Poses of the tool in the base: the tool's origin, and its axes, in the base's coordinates. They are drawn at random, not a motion.
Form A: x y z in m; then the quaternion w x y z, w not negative.
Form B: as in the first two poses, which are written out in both.
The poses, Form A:
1: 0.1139 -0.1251 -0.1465 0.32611 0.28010 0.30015 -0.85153
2: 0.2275 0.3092 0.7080 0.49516 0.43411 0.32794 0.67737
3: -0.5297 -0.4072 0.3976 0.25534 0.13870 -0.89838 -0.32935
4: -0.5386 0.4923 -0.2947 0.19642 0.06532 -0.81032 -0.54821
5: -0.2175 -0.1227 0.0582 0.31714 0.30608 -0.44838 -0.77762
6: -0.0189 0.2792 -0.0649 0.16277 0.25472 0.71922 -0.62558
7: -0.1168 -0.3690 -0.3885 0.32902 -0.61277 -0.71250 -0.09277
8: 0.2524 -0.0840 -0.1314 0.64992 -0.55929 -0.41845 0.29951
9: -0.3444 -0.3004 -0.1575 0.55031 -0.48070 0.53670 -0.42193
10: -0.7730 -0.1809 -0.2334 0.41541 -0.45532 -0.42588 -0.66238
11: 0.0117 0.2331 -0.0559 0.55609 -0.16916 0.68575 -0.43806
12: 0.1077 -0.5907 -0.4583 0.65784 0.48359 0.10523 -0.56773
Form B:
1: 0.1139 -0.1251 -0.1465 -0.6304 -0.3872 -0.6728 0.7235 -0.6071 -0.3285
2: 0.2275 0.3092 0.7080 -0.1327 0.9555 0.2633 -0.3861 -0.2946 0.8742
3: -0.5297 -0.4072 0.3976 -0.8311 -0.4174 0.3674 -0.0810 0.7446 0.6626
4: -0.5386 0.4923 -0.2947 -0.9143 -0.3212 0.2467 0.1095 0.3904 0.9141
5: -0.2175 -0.1227 0.0582 -0.6115 -0.7677 -0.1916 0.2187 -0.3968 0.8915
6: -0.0189 0.2792 -0.0649 -0.8172 0.1627 -0.5528 0.5700 0.0875 -0.8169
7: -0.1168 -0.3690 -0.3885 -0.0325 0.8121 0.5825 0.9342 0.2318 -0.2710
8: 0.2524 -0.0840 -0.1314 0.4704 0.8574 0.2089 0.0788 0.1950 -0.9776
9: -0.3444 -0.3004 -0.1575 0.0678 -0.9804 -0.1851 -0.0516 0.1818 -0.9820
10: -0.7730 -0.1809 -0.2334 -0.2402 -0.1625 0.9570 0.9381 -0.2921 0.1859
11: 0.0117 0.2331 -0.0559 -0.3243 -0.7192 -0.6145 0.2552 0.5590 -0.7889
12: 0.1077 -0.5907 -0.4583 0.3332 -0.6452 -0.6875 0.8487 -0.1123 0.5168
